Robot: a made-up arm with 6 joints.
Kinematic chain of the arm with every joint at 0, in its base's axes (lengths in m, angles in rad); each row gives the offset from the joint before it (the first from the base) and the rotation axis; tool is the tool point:
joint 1: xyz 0 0 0.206 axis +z
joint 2: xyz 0 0.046 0 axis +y
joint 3: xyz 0 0 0.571 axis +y
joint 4: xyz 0 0 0.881 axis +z
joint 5: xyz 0 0 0 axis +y
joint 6: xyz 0 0 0.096 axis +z
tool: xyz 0 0 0
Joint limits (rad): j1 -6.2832..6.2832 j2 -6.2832..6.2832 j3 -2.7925..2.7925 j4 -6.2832..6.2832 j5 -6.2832..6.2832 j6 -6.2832..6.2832
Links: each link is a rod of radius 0.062 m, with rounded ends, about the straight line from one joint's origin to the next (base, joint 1, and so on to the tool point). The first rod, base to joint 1, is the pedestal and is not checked.
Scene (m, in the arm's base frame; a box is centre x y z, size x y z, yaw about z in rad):
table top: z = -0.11
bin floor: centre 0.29 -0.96 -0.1 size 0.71 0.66 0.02 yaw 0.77
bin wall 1: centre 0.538 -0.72 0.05 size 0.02 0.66 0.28 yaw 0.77
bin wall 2: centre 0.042 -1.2 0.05 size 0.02 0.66 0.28 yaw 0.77
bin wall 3: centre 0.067 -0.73 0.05 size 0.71 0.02 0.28 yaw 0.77
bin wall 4: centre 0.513 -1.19 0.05 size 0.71 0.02 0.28 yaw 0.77
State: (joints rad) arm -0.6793 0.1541 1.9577 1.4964 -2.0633 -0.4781
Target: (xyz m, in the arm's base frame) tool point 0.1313 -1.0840 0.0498
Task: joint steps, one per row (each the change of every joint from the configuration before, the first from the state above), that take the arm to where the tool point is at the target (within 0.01 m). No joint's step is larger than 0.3 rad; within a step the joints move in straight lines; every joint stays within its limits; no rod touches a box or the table.
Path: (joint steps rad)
1: -0.2230 0.1313 -0.1509 0.1413 -0.0248 -0.0056
2: -0.2230 0.1313 -0.1509 0.1414 -0.0247 -0.0056
3: -0.1414 0.2111 -0.1157 -0.1670 0.1395 0.0056
4: -0.1414 0.2112 -0.1156 -0.1670 0.1396 0.0056

